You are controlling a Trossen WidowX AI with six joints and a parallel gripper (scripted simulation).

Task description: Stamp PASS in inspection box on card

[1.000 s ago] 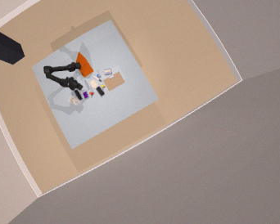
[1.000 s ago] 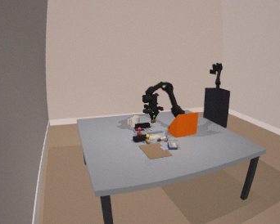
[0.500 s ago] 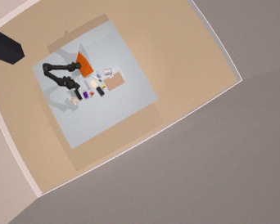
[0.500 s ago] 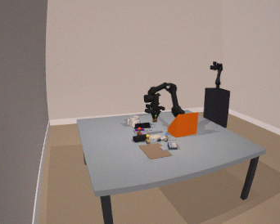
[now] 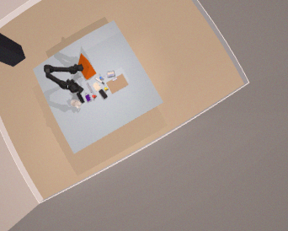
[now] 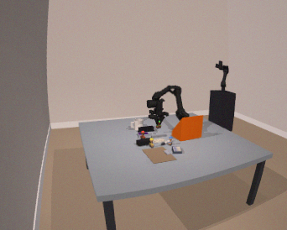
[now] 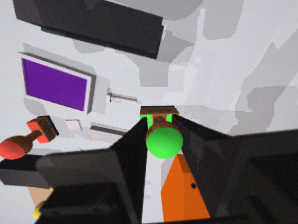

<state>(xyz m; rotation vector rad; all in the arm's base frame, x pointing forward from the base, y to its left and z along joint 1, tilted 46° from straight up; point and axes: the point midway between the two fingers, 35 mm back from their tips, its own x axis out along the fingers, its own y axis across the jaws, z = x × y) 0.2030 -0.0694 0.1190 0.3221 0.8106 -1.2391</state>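
My gripper tip is now 6 cm short of the t-shaped pin, 6 cm above it and 1 cm to the right of it. Also, from my gripper tip: long grey bar (9 cm to the left, 6 cm below, 3 cm ahead); purple ink pad (14 cm ahead, 6 cm below, 2 cm to the left); green-knobbed stamp (right at my gripper tip).
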